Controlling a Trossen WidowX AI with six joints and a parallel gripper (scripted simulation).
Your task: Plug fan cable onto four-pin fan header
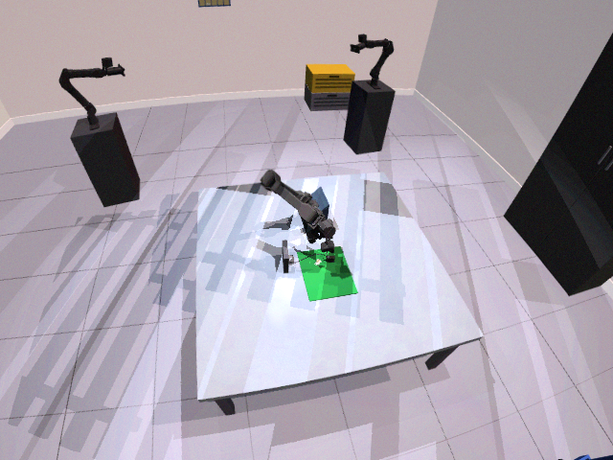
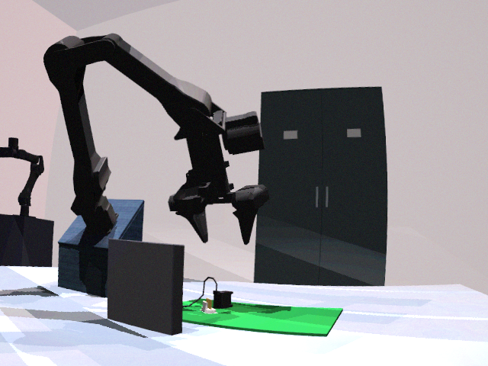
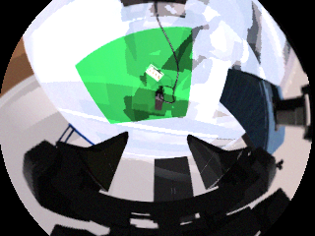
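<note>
Now: the black plug 10 mm to the left of my gripper tip and 110 mm below it. The rest, counted from my gripper tip: black fan block (60 mm behind, 210 mm to the right, 70 mm below); green board (60 mm ahead, 40 mm to the right, 140 mm below).
</note>
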